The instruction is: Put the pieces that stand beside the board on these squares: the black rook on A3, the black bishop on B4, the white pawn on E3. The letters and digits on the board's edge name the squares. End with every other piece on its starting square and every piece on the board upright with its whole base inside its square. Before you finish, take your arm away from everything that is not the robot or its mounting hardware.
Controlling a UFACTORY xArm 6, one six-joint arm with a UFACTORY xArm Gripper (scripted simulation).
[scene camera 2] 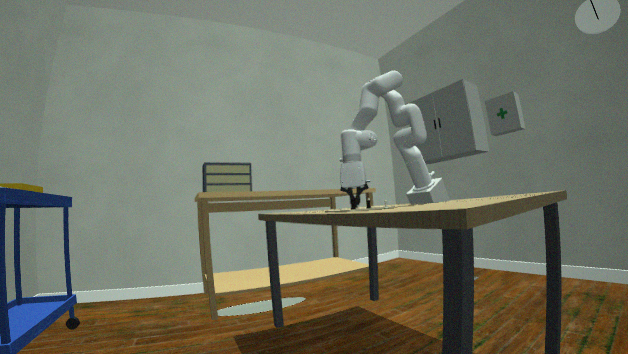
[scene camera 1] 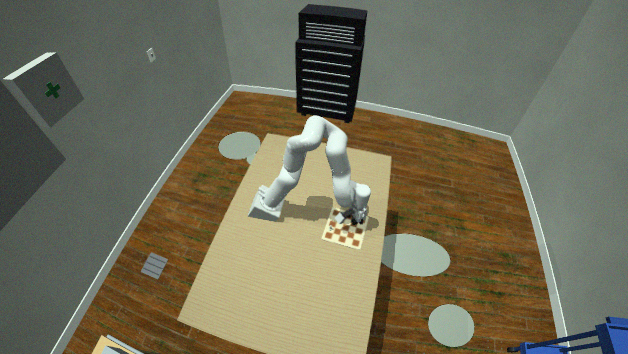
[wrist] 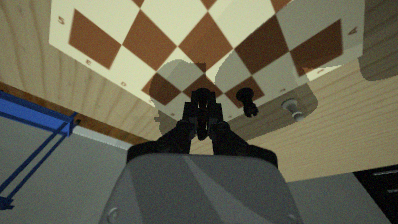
Note:
I see my gripper [scene camera 2: 355, 205] and a small chessboard [scene camera 1: 346, 234].
The small chessboard is seen too in the wrist view [wrist: 161, 59]. My gripper shows as well in the wrist view [wrist: 202, 100].

